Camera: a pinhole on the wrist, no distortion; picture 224 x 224 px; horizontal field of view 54.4 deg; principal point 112.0 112.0 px. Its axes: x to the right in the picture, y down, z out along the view. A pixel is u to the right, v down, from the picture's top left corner.
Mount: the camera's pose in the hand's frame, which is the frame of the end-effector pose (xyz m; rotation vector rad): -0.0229 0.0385 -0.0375 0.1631 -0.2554 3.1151
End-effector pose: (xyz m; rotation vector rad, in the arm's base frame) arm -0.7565 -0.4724 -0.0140 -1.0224 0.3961 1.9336
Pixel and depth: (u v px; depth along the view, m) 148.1 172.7 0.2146
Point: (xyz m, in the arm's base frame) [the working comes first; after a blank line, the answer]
In the camera's frame: 0.0355 0.0598 0.2146

-0.7847 -0.3599 0.1236
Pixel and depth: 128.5 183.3 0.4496
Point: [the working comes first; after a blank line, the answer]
In the camera's frame: 0.0340 0.1471 0.4496

-0.7971 -0.1443 0.2511
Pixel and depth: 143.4 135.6 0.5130
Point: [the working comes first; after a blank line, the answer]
In the camera's frame: 0.0739 0.0556 0.5130

-0.8954 -0.1565 0.3158
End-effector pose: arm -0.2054 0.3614 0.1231 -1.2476 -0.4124 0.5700
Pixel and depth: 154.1 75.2 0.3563
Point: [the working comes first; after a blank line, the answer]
In the camera's frame: 0.0688 -0.0602 0.3563

-0.4471 0.5885 0.1757
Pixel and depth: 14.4 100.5 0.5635
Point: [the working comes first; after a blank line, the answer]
In the camera's frame: -0.2524 -0.0297 0.5635

-0.2624 0.9084 0.2787
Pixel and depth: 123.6 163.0 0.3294
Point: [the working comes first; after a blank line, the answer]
In the camera's frame: 0.0175 0.0771 0.3294

-0.3562 0.5475 0.2864
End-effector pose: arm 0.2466 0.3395 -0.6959 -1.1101 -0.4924 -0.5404
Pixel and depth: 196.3 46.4 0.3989
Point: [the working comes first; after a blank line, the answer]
In the camera's frame: 0.1543 -0.1201 0.3989

0.1630 0.7529 -0.7002
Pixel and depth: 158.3 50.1 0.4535
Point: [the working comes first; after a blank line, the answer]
In the camera's frame: 0.0963 -0.1288 0.4535

0.2066 0.7879 -0.6429
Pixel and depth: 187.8 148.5 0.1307
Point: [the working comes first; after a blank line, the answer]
In the camera's frame: 0.0455 0.0219 0.1307

0.1922 0.4319 -0.6934
